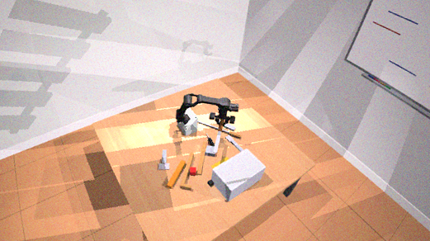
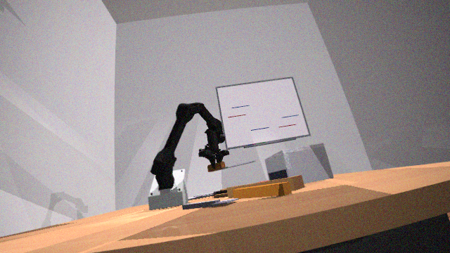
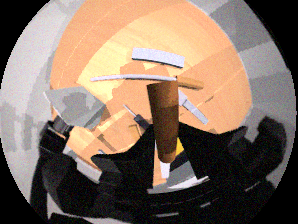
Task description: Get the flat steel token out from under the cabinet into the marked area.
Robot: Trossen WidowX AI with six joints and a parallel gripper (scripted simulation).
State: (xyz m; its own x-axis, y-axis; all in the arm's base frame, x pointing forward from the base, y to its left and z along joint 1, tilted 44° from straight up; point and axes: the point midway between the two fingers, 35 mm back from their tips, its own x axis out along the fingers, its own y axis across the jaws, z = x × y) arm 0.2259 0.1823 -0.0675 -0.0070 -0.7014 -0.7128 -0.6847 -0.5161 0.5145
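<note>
Right now the grey block is 90 mm ahead of my gripper tip, 140 mm to the right of it and 120 mm below it. The rest, counted from my gripper tip: thin wooden stick: 100 mm ahead, 220 mm to the right, 140 mm below; then red block: 180 mm ahead, 340 mm to the right, 120 mm below; then grey bar: 80 mm behind, 120 mm to the left, 130 mm below.
</note>
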